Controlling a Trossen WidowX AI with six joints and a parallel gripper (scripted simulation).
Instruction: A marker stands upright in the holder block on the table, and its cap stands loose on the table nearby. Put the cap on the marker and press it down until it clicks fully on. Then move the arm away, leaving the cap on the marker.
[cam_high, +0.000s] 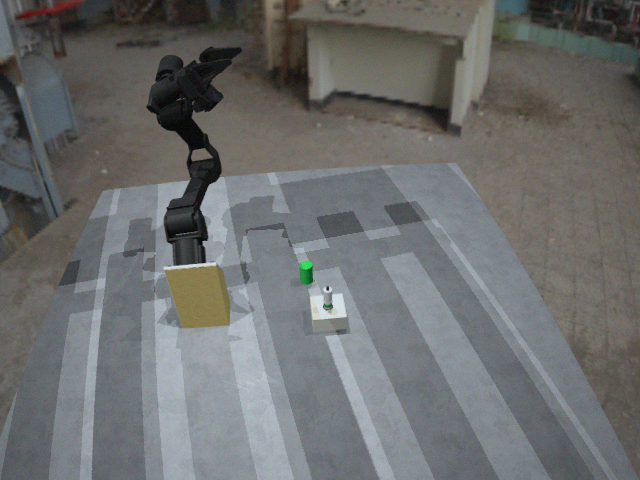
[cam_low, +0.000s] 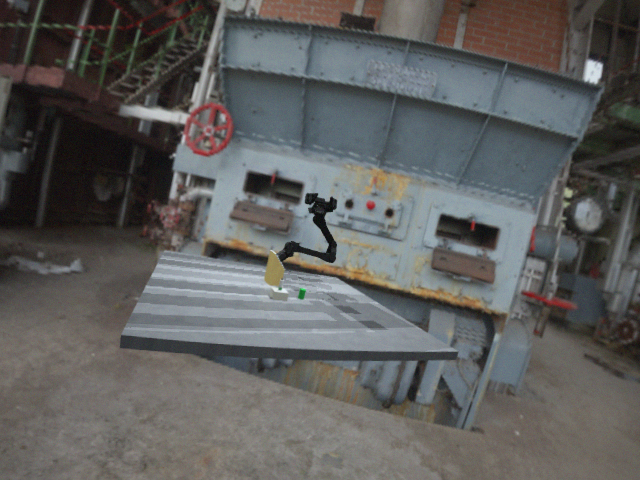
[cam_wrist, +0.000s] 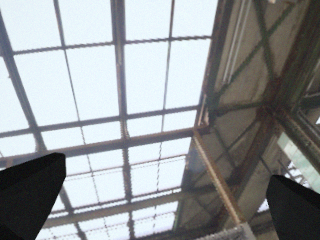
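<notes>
My gripper tip is 12 cm short of the cap, 4 cm to the left of it and 54 cm above it.
</notes>
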